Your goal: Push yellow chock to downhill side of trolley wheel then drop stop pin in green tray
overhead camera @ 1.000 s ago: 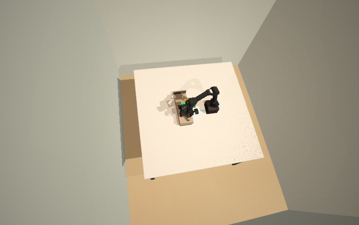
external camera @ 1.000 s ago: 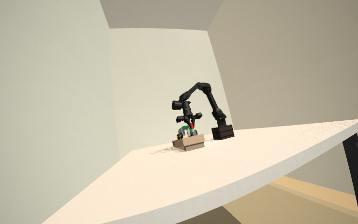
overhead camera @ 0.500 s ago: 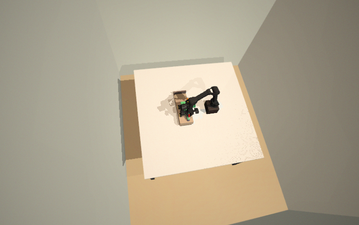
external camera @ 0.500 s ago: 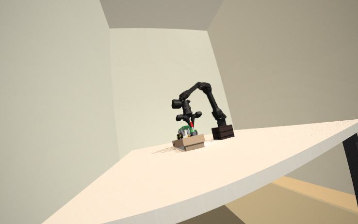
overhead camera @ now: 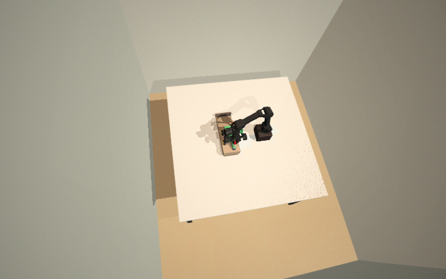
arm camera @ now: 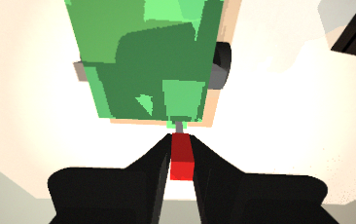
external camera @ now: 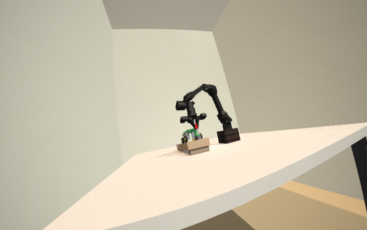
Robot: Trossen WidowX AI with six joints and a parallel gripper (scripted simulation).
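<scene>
Now: the green tray 70 mm behind my gripper tip, 230 mm to the right of it and 160 mm below it. From my gripper tip the other things lie so: green trolley (30 mm ahead, 90 mm to the right, 40 mm below); then tan ramp (40 mm ahead, 100 mm to the right, 110 mm below); then red-headed stop pin (right at my gripper tip).
</scene>
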